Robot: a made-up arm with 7 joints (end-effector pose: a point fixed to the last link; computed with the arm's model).
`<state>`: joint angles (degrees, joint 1 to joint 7).
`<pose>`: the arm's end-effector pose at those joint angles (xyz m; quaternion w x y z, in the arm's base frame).
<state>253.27 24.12 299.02 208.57 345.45 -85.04 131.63</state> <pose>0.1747 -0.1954 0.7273 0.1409 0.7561 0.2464 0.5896</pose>
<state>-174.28 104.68 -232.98 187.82 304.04 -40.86 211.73</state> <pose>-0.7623 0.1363 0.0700 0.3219 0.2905 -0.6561 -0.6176</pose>
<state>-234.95 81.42 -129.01 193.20 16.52 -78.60 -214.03</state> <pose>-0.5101 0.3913 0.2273 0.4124 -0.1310 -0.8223 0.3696</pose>
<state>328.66 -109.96 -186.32 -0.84 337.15 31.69 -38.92</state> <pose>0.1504 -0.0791 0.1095 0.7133 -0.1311 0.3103 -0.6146</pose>
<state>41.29 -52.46 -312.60 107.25 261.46 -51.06 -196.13</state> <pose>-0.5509 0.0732 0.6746 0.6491 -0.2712 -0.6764 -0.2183</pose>
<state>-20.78 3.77 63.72 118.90 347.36 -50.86 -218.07</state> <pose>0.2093 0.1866 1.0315 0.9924 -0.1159 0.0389 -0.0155</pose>
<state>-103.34 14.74 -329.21 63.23 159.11 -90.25 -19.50</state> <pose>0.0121 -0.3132 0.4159 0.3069 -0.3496 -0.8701 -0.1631</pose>
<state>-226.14 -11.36 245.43 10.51 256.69 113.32 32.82</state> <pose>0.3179 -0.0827 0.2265 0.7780 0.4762 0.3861 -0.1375</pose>
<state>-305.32 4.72 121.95 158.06 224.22 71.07 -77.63</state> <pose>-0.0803 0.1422 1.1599 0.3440 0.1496 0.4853 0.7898</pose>
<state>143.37 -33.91 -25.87 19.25 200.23 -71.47 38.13</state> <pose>-0.0268 -0.0016 0.3896 0.3003 0.5792 -0.7452 0.1379</pose>
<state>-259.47 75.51 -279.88 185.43 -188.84 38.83 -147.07</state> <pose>-0.1195 0.8944 0.4716 0.8313 -0.4677 0.2971 -0.0444</pose>
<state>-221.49 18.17 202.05 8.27 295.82 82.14 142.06</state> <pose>0.1268 -0.1739 0.2391 0.5978 0.3964 -0.6658 0.2054</pose>
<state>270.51 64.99 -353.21 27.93 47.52 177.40 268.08</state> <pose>0.1131 -0.2788 0.1877 0.8852 0.2854 0.1024 -0.3528</pose>
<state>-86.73 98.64 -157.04 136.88 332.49 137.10 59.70</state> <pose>-0.0249 -0.6289 0.5045 0.7184 -0.6241 -0.0777 -0.2974</pose>
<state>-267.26 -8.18 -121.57 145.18 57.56 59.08 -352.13</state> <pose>0.3357 -0.2370 1.0632 0.3983 -0.6152 0.1546 -0.6625</pose>
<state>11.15 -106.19 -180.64 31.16 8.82 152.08 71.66</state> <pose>-0.0876 -0.0428 0.0588 0.7175 -0.1438 -0.3770 0.5678</pose>
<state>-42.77 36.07 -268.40 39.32 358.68 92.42 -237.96</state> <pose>0.2128 0.2236 0.2446 0.3932 0.7736 -0.3969 -0.2990</pose>
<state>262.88 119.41 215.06 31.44 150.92 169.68 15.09</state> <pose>-0.3166 -0.3826 0.2922 0.0076 -0.0790 0.9365 -0.3416</pose>
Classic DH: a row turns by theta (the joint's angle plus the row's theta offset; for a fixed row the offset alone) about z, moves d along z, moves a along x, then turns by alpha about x. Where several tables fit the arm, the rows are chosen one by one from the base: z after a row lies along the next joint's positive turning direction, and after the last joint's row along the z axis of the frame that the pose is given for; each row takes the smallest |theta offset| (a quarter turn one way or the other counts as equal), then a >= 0, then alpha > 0; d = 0 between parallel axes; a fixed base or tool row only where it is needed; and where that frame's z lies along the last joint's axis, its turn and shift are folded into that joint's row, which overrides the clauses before.
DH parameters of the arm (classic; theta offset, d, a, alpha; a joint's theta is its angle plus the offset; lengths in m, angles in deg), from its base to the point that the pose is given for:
joint 1: 0 0.23 0 -90
joint 2: 0 0 0 90
joint 3: 0 0.4124 0.0825 90
joint 4: 0 0 0.077 90
joint 5: 0 0.3405 0 90
joint 6: 0 0 0.1172 -90
joint 7: 0 0.1495 0 0

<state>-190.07 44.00 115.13 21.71 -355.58 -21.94 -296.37</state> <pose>-0.0089 -0.4338 0.4298 0.2719 -0.1320 0.8064 -0.5082</pose>
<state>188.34 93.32 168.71 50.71 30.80 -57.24 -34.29</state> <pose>-0.3871 -0.2485 0.6621 0.0421 -0.0766 -0.3370 0.9374</pose>
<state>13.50 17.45 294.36 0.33 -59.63 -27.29 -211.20</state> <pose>0.2581 -0.1083 0.1525 0.0825 -0.3344 0.9382 -0.0354</pose>
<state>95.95 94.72 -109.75 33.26 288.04 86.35 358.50</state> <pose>0.2913 0.0912 0.4765 0.8746 0.2085 -0.1999 -0.3895</pose>
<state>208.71 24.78 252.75 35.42 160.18 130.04 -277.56</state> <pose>-0.2720 0.4003 0.5262 0.1225 0.3320 -0.0311 -0.9348</pose>
